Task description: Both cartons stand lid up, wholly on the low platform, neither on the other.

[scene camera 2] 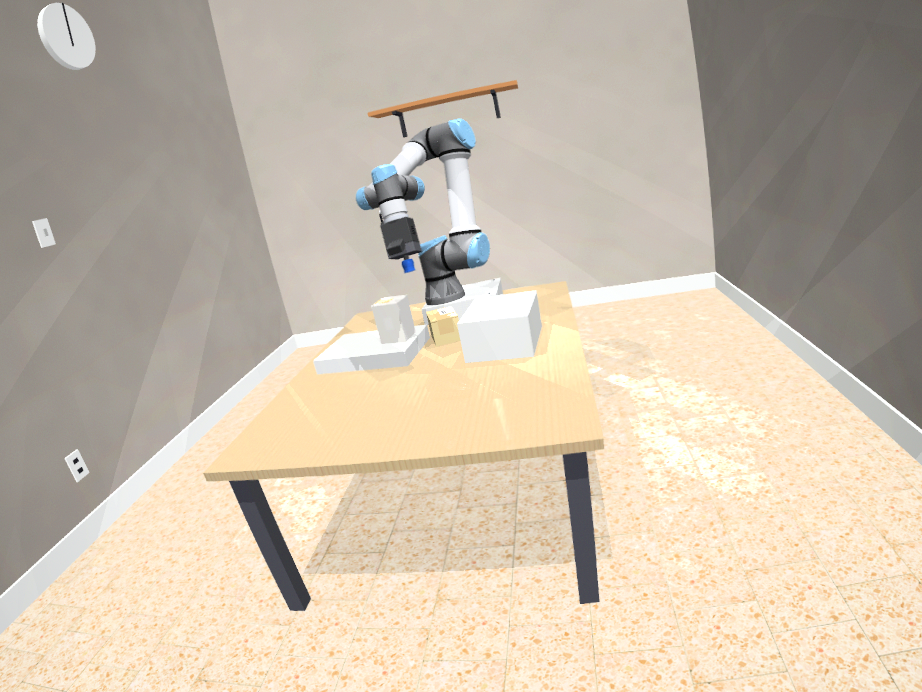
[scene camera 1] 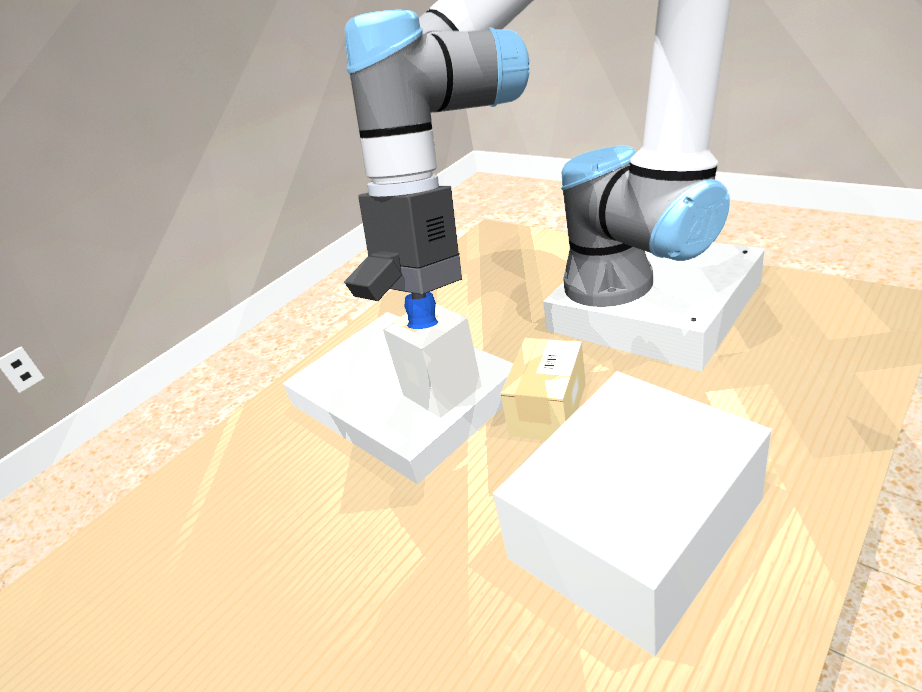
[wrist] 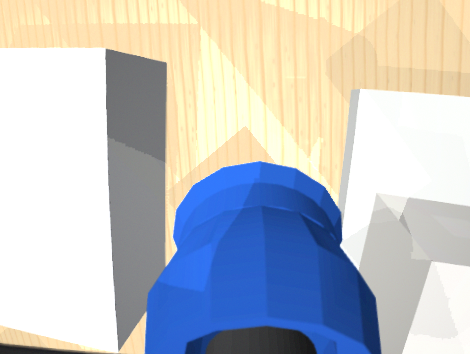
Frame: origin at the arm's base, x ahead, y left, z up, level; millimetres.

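Seen in the pictures: hand, tool point: (scene camera 2: 409, 271) (scene camera 1: 422, 323) (wrist: 257, 239); arm's base, link origin: (scene camera 2: 445, 299) (scene camera 1: 608, 284).
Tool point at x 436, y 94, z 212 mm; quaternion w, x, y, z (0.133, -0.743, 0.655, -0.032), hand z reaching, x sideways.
Offsets run from my tool point to a thing's top centre. Level surfaces: height alone.
The white carton @(dx -81, dy -133, dz -100 mm) (scene camera 1: 432, 365) (scene camera 2: 393, 319) stands tall on one end on the low white platform @(dx -61, dy -225, dz -228 mm) (scene camera 1: 335, 389) (scene camera 2: 350, 360) (wrist: 410, 133). A corner of it shows at the lower right of the wrist view (wrist: 441, 305). The tan carton @(dx -185, dy -13, dz -192 mm) (scene camera 1: 544, 387) (scene camera 2: 441, 326) sits on the table top, off the platform, close against its right edge, with a small label facing up. My blue suction cup (scene camera 1: 420, 310) (scene camera 2: 408, 265) (wrist: 262, 258) hangs in the air above the cartons, touches nothing and holds nothing. The tan carton is hidden in the wrist view.
A big white block @(dx -90, dy +217, dz -156 mm) (scene camera 1: 633, 505) (scene camera 2: 498, 327) (wrist: 52, 182) stands right of the tan carton. The arm's white base pedestal (scene camera 1: 670, 320) is behind it. All rest on the wooden table @(dz -276 mm) (scene camera 1: 259, 558) (scene camera 2: 416, 424).
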